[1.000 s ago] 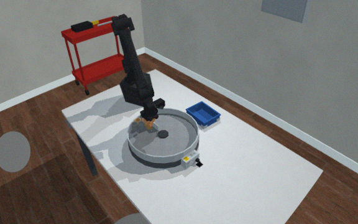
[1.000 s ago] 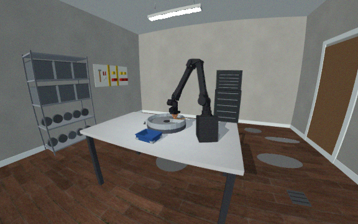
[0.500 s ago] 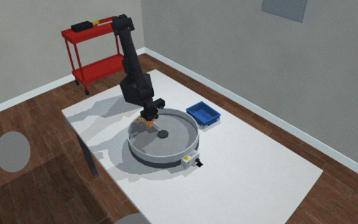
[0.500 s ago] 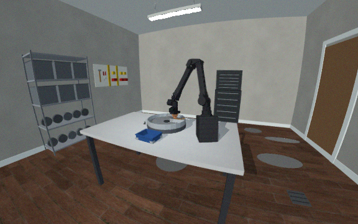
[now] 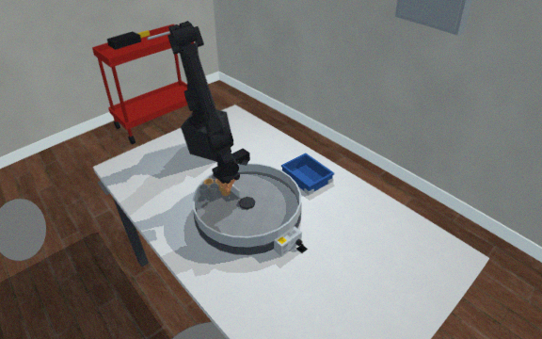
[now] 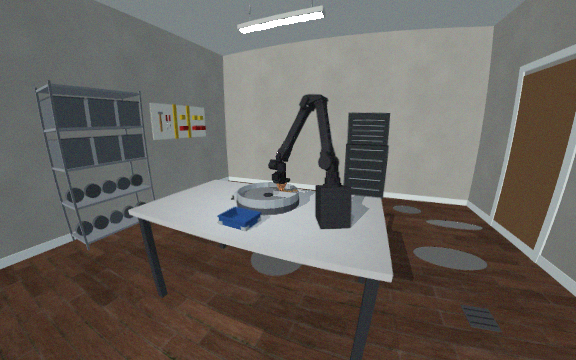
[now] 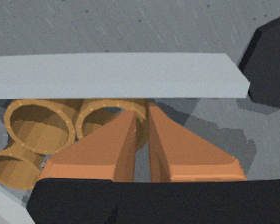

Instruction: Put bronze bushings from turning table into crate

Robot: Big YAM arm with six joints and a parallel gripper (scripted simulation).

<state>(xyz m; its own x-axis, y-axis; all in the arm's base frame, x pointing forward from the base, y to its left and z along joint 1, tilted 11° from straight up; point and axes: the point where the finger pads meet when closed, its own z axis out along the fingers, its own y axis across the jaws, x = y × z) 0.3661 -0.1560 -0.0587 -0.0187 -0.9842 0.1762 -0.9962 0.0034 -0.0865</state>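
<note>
My gripper is now 100 mm short of the crate, 360 mm to the right of it and 60 mm above it. Also, from my hand: grey turning table 90 mm ahead, 20 mm to the left, 30 mm below.
</note>
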